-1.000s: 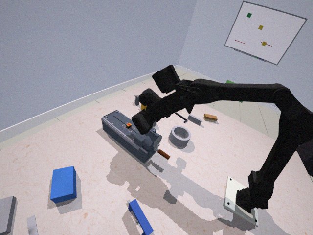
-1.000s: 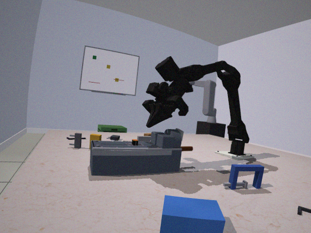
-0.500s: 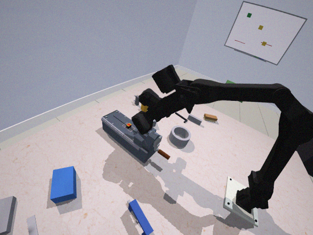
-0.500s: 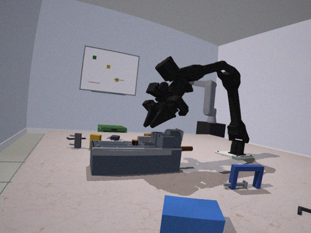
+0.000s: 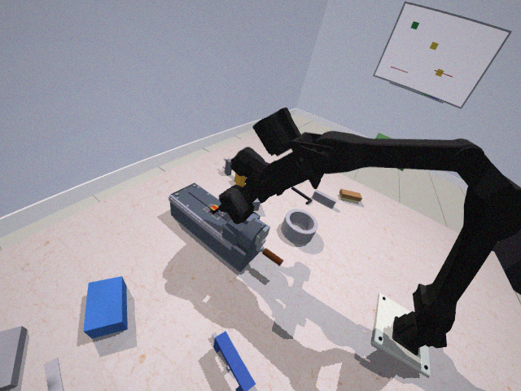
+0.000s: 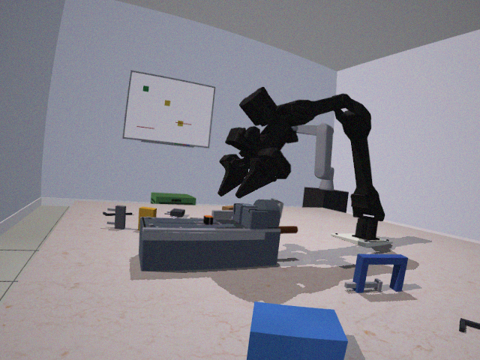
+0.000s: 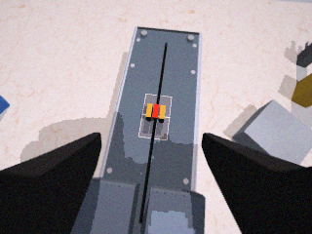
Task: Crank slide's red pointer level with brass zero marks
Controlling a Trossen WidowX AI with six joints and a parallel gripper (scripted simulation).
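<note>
Right now the red pointer is 40 mm ahead of my gripper tip and 50 mm below it. Also, from my gripper tip: brown crank handle (150 mm behind, 70 mm below); yellow block (130 mm ahead, 230 mm to the right, 100 mm below); grey block (50 mm ahead, 160 mm to the right, 110 mm below).
</note>
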